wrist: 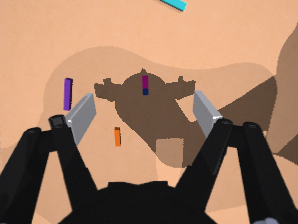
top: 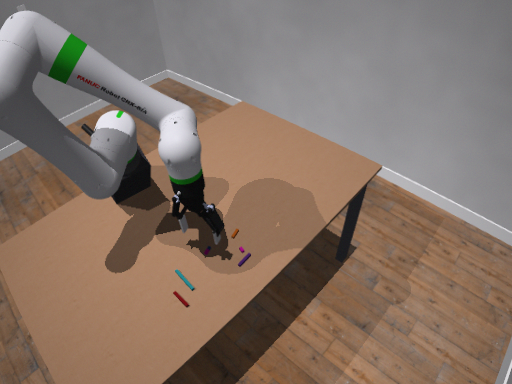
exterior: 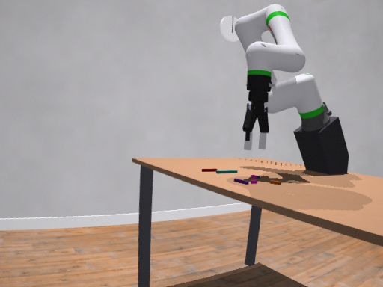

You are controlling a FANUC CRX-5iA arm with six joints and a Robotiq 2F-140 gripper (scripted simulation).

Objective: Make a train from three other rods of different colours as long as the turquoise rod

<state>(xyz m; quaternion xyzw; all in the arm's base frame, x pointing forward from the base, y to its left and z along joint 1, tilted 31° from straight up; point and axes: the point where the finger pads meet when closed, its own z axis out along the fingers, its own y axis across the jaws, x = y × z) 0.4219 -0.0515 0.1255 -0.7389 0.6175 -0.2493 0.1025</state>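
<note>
Right now my hand is 19 cm to the left of the red rod, 12 cm above it and 4 cm short of it. Also, from my hand: blue rod (12 cm below, 2 cm to the left); then turquoise rod (13 cm to the right, 12 cm below); then orange rod (13 cm to the left, 12 cm below, 4 cm ahead).
</note>
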